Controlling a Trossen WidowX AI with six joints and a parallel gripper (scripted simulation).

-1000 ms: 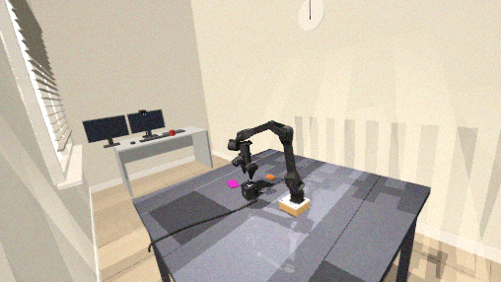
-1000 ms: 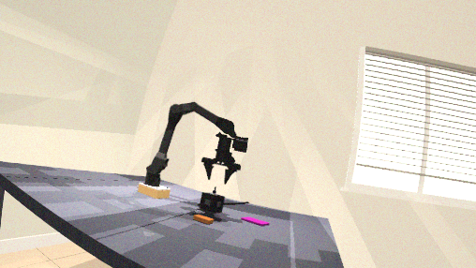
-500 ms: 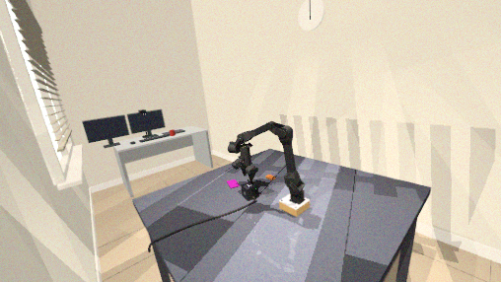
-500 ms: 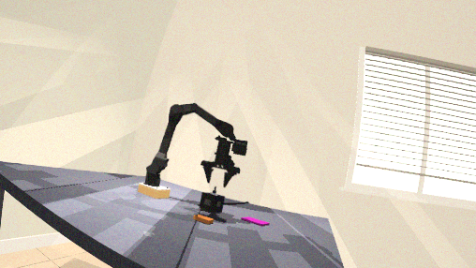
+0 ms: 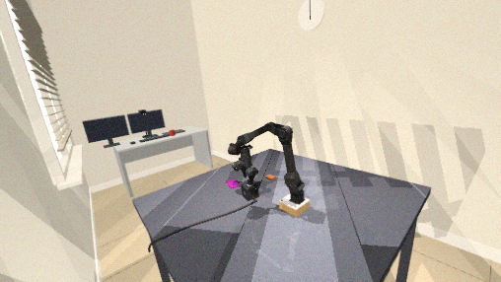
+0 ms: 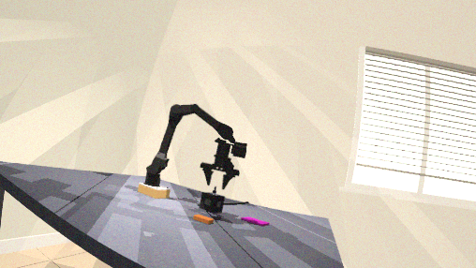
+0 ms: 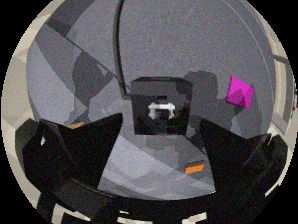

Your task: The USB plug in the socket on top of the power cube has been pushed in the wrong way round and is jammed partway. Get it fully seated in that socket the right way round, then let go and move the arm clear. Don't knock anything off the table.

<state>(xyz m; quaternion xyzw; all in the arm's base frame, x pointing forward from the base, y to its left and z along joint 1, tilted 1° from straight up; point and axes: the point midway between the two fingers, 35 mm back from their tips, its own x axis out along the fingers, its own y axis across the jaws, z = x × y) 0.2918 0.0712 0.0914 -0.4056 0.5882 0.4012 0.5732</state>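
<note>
The USB plug lies 2 cm below my gripper tip. From my gripper tip the other things lie so: orange block 26 cm to the right, 10 cm below, 5 cm ahead; magenta block 21 cm ahead, 10 cm below, 4 cm to the right.
</note>
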